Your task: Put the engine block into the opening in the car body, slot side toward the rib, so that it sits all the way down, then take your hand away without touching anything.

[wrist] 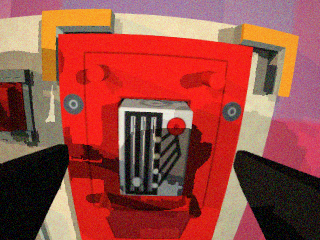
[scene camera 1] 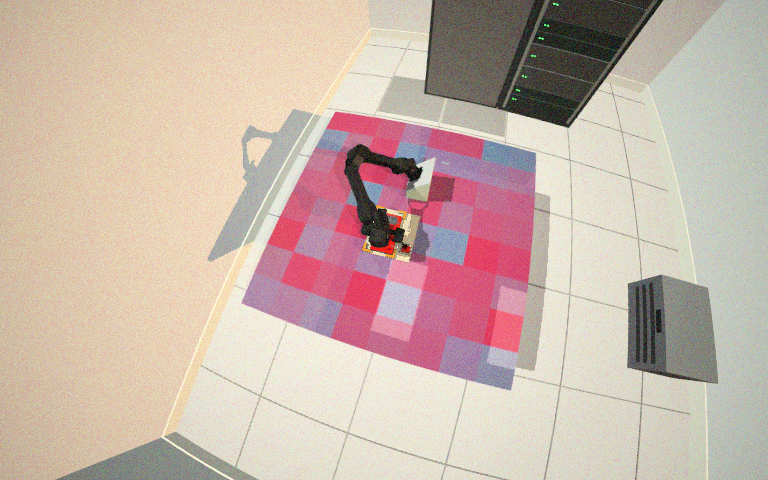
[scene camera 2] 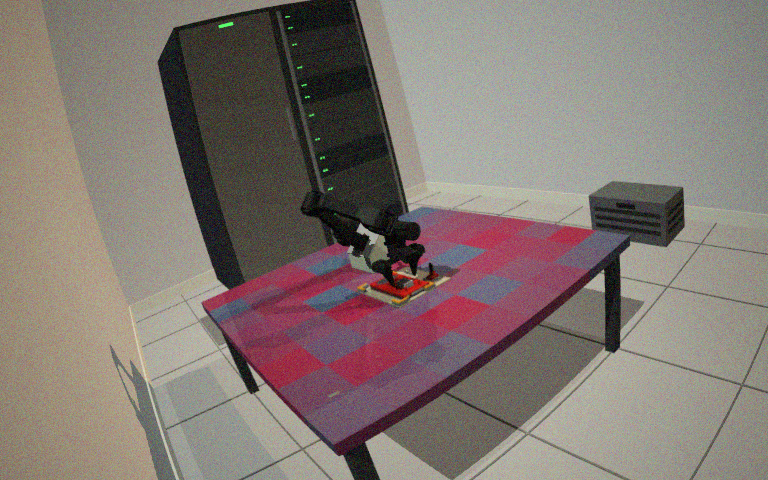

Labels:
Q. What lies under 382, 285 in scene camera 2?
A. A red car body.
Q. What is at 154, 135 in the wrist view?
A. A grey engine block.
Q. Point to a red car body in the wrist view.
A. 97, 72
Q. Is the gripper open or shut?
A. Open.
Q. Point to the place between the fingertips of the gripper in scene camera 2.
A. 404, 281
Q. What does the gripper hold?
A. Nothing.

